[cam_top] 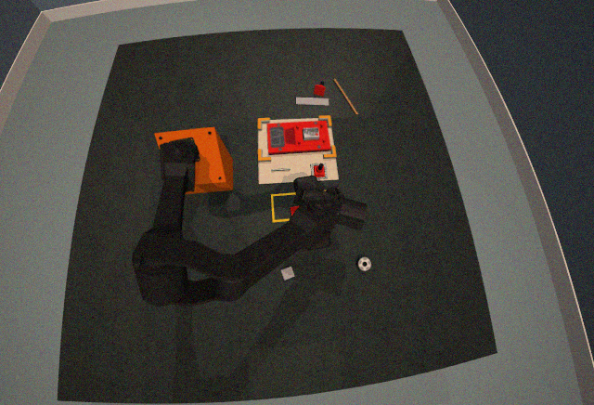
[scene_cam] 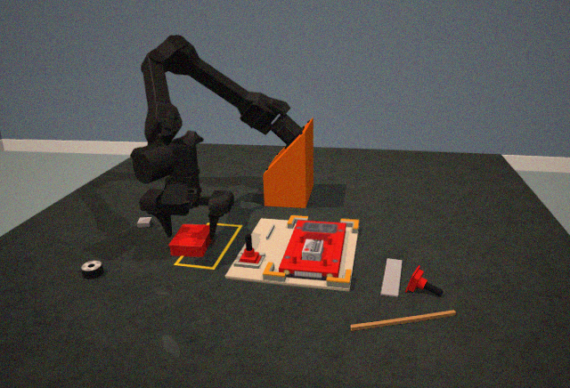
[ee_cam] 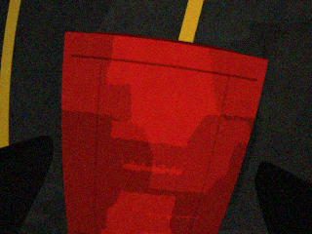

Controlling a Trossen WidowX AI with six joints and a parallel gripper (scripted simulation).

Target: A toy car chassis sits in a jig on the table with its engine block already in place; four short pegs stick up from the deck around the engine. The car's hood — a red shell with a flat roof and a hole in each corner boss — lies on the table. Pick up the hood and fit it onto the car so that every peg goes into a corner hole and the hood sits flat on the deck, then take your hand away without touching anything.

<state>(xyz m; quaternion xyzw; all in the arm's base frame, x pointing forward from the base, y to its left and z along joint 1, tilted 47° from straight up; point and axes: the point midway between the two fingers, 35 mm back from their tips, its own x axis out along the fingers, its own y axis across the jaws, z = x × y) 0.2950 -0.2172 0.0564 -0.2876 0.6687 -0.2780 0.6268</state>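
The red hood lies right at my gripper tip. From my gripper tip the other things lie so: grey engine block: 50 mm ahead, 270 mm to the left, 10 mm above; then wooden stick: 210 mm ahead, 420 mm to the left, 10 mm below; then white bar: 90 mm ahead, 410 mm to the left, 10 mm below.
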